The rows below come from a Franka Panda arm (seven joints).
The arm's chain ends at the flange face. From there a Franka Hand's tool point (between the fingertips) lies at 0.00 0.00 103.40 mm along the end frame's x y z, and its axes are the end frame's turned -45 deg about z.
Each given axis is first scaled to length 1.
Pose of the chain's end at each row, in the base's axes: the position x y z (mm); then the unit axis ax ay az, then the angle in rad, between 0 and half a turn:
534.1 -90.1 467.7 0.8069 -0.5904 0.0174 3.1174
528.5 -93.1 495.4 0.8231 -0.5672 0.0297 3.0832
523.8 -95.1 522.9 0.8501 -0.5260 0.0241 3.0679
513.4 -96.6 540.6 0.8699 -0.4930 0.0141 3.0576
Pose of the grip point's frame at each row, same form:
535.5 -94.2 364.4 0.9715 -0.2367 0.0114 3.1059
530.1 -101.5 392.4 0.9778 -0.2091 0.0163 3.0649
524.0 -104.2 419.9 0.9870 -0.1607 0.0082 3.0551
511.7 -105.6 437.6 0.9925 -0.1226 -0.0031 3.0532

